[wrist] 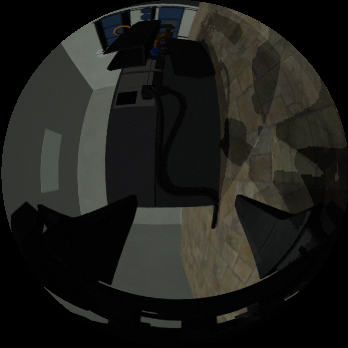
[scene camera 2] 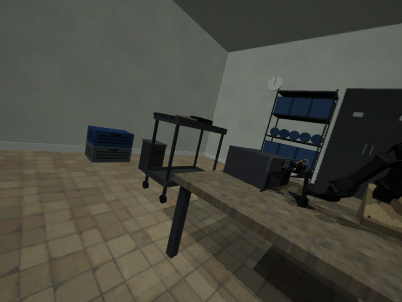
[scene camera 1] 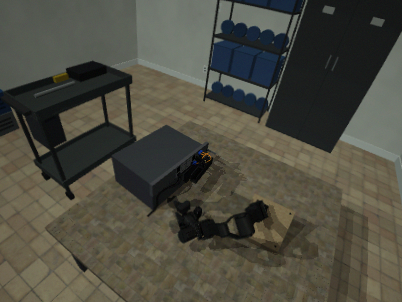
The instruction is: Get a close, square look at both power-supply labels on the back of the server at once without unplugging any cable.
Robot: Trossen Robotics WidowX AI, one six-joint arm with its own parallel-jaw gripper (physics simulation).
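Places are measured from the arm's base along level axes (x ahead, y left, z up), in metres.
Pixels of known places: gripper, between the fingertips: (wrist: 187,200) (scene camera 2: 288,183) (scene camera 1: 174,206); arm's base, origin of its link: (scene camera 2: 382,195) (scene camera 1: 259,208).
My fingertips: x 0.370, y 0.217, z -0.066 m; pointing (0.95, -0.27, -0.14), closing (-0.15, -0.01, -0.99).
Observation:
Ahead of a thing's pixels: the offset from my fingertips to its top centre. "spot": to the spot under its first point. Level surfaces: height alone.
The dark grey server (scene camera 1: 157,152) (scene camera 2: 244,164) (wrist: 131,160) lies on the table. A black power cord {spot: 0.103 m ahead, 0.002 m left, 0.022 m up} (scene camera 1: 159,194) (wrist: 190,191) runs down across its rear and ends loosely curved near the table. Black blocks (scene camera 1: 201,173) (wrist: 192,57) and orange cables {spot: 0.023 m ahead, 0.317 m right, 0.107 m up} (scene camera 1: 206,158) (scene camera 2: 300,163) (wrist: 121,30) are at the far part of its rear. In the wrist view the rear is slanted and dark; a black square {spot: 0.101 m ahead, 0.151 m right, 0.088 m up} (wrist: 126,98) shows on a grey panel. Neither power-supply label can be made out. My gripper (scene camera 1: 191,210) (scene camera 2: 304,192) (wrist: 187,200) is open and empty, apart from the server, on its rear side.
The server and the arm's wooden base board (scene camera 1: 281,225) are on the table {0.085 m down} (scene camera 1: 125,250) (scene camera 2: 250,201). A black cart (scene camera 1: 90,91) stands beyond the table. A shelf rack (scene camera 1: 250,80) (scene camera 2: 307,94) and a dark cabinet (scene camera 1: 320,60) (scene camera 2: 372,135) stand by the wall.

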